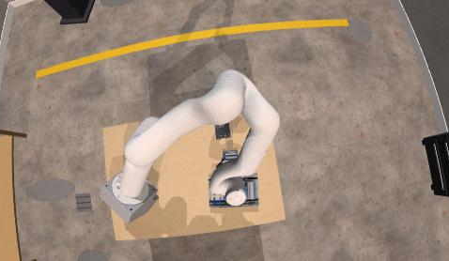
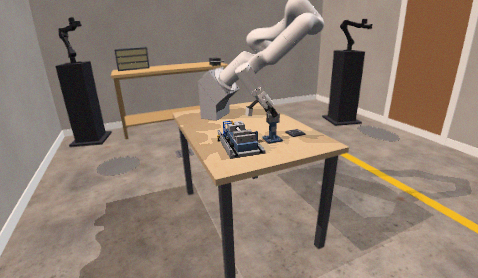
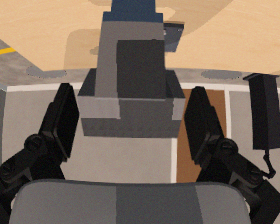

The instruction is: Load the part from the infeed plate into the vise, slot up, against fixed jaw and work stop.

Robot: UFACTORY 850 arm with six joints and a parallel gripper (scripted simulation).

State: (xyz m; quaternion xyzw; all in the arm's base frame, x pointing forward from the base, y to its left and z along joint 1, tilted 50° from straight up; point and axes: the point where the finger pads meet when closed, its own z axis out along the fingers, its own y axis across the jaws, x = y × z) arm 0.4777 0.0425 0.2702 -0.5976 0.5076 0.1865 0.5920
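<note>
My hand is 1 cm to the right of the part and 1 cm above it. Round my hand: white cylinder rod 2 cm ahead, 19 cm to the right, 9 cm below; then work stop 10 cm ahead, 13 cm to the right, 8 cm below; then grey vise jaw 7 cm ahead, 18 cm to the right, 9 cm below.
</note>
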